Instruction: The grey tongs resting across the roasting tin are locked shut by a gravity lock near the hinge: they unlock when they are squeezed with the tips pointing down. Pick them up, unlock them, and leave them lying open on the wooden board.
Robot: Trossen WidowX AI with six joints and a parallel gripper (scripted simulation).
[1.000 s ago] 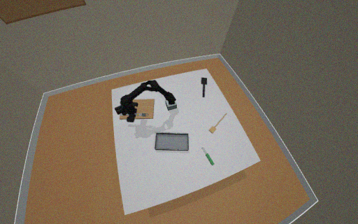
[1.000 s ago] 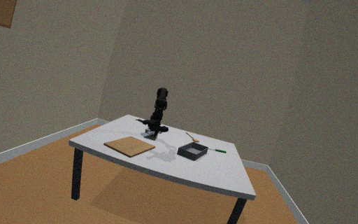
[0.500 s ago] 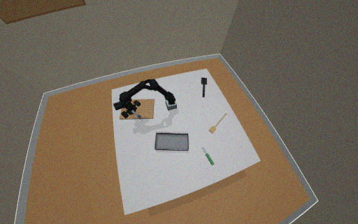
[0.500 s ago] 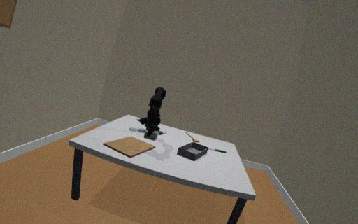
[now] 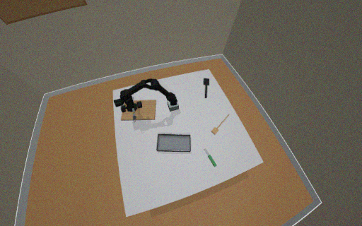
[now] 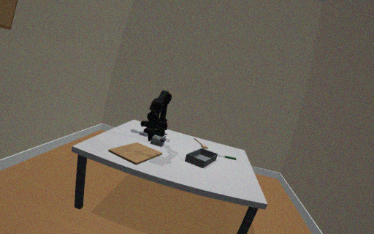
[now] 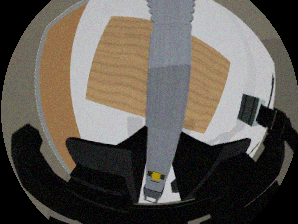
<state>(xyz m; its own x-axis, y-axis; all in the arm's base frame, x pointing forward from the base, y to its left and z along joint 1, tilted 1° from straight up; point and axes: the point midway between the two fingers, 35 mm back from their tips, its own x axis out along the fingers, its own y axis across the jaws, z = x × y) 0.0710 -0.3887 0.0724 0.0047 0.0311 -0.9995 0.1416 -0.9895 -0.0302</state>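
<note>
The wooden board is 80 mm behind my gripper tip, 10 mm to the left of it and 120 mm below it. The rest, counted from my gripper tip: roasting tin (330 mm ahead, 340 mm to the left, 100 mm below); then black spatula (310 mm behind, 830 mm to the left, 120 mm below); then green-handled tool (500 mm ahead, 640 mm to the left, 120 mm below).
</note>
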